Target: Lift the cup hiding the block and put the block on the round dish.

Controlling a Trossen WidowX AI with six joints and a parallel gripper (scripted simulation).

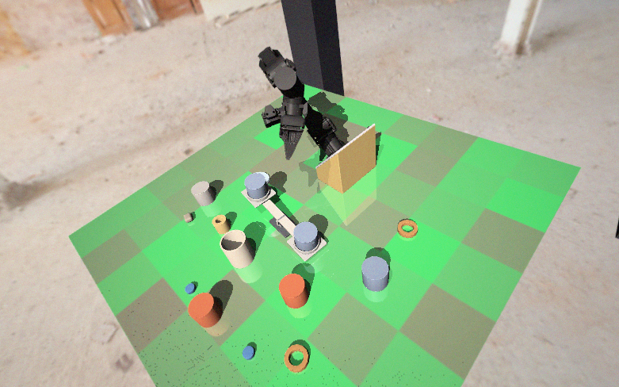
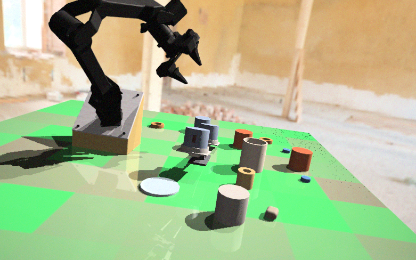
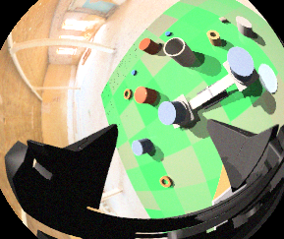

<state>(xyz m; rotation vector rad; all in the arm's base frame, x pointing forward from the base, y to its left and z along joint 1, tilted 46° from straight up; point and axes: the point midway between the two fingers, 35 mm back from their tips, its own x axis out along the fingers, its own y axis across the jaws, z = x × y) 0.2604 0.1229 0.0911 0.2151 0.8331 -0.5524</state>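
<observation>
Now: gripper tip 23 cm above the pale green block, 8 cm to the right of it and 8 cm short of it. Also, from my gripper tip: round pale dish (29 cm to the right, 27 cm below, 6 cm behind).
</observation>
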